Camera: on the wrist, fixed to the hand. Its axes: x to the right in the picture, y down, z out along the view.
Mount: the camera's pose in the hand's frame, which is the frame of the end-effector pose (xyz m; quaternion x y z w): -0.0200 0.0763 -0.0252 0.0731 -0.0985 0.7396 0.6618
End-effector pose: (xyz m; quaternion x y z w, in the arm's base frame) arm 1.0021 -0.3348 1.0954 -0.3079 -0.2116 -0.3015 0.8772
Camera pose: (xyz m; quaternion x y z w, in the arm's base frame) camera 1.0425 -0.2957 1.0346 -0.3258 -0.0208 0.4950 0.8052
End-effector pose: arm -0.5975 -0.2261 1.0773 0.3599 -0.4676 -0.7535 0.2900
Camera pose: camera -0.5579 -0.2532 1.1448 -0.1607 -0.6593 -0.2854 0.6768
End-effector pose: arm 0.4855 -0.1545 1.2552 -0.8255 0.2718 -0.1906 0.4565
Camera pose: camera 0.4348 -0.1917 1.2013 -0.3307 0.7315 0.2729 0.5302
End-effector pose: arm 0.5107 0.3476 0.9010 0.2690 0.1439 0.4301 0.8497
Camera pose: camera 0.4371 0.3769 0.9251 0.3889 -0.1560 0.8760 0.2387
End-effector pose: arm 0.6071 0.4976 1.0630 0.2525 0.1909 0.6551 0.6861
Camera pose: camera 0.5296 0.4812 1.0870 -0.4229 0.0801 -0.9021 0.0301
